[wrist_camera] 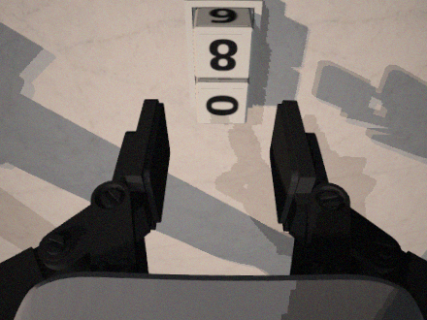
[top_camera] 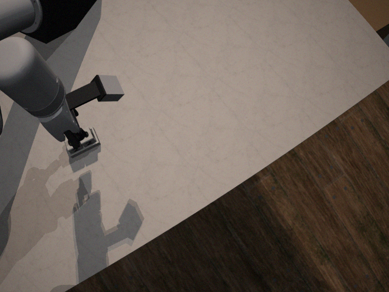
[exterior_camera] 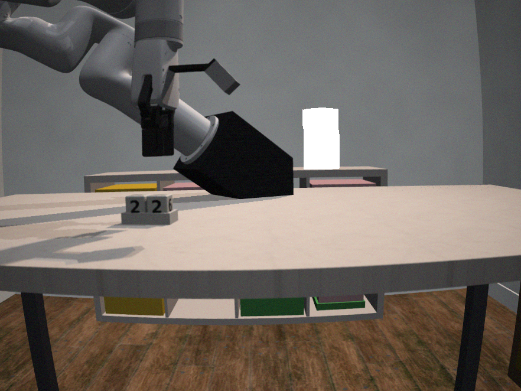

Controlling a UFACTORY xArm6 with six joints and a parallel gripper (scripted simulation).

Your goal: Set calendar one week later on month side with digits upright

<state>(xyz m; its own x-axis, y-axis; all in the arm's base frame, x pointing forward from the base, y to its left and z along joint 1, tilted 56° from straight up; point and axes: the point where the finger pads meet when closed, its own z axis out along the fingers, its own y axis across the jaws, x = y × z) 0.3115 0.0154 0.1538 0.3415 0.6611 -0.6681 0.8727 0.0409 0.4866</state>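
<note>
Now: hand 90 mm above the white cube. Also, from my hand: grey tray (10 mm behind, 20 mm to the right, 110 mm below).
</note>
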